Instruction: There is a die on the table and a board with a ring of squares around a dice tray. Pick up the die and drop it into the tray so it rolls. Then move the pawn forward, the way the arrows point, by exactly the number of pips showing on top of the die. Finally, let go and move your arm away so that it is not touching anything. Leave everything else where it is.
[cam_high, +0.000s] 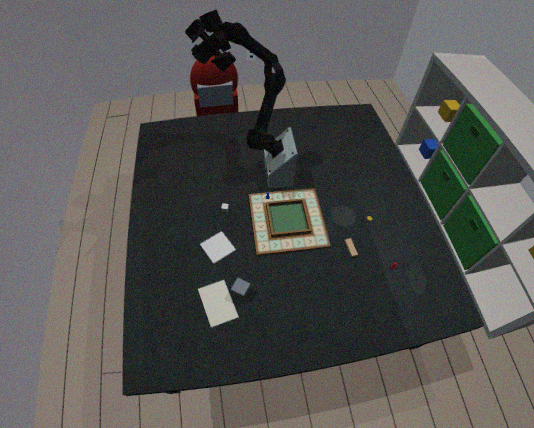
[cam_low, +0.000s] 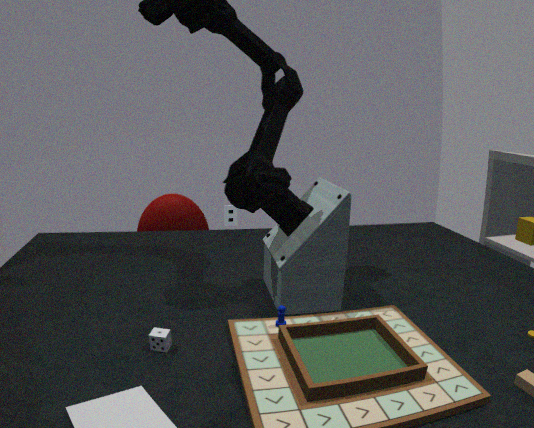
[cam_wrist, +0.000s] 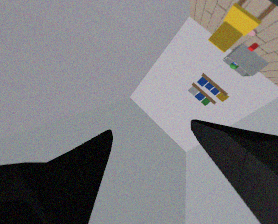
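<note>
Right now the white die is 59 cm below my gripper tip, 18 cm ahead of it and 2 cm to the left of it. The rest, counted from my gripper tip: grey cube (58 cm below, 54 cm ahead, 5 cm to the left); wooden block (59 cm below, 49 cm to the left, 42 cm ahead); blue pawn (57 cm below, 20 cm to the left, 15 cm ahead).
</note>
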